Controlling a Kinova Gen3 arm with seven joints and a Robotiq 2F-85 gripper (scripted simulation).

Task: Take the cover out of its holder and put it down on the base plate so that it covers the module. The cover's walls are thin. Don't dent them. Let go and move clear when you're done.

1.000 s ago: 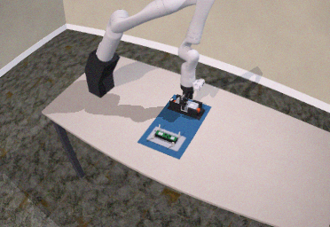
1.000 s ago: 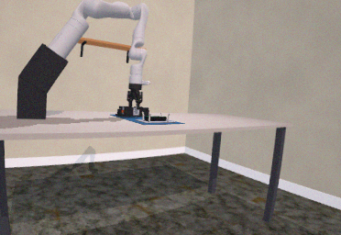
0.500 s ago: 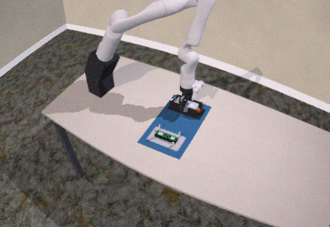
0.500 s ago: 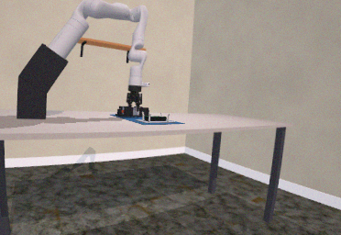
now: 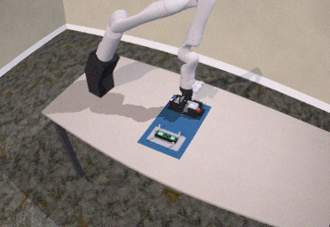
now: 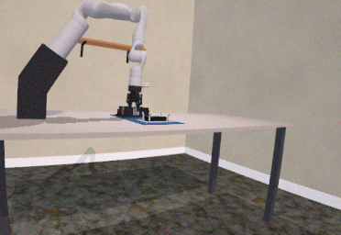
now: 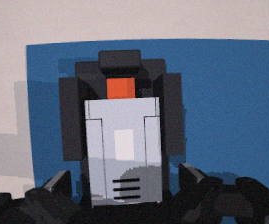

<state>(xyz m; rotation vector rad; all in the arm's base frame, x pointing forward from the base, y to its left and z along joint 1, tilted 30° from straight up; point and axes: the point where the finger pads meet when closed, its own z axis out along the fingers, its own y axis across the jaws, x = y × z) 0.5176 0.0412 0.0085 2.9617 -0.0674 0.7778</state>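
My hand is right at the light grey cover.
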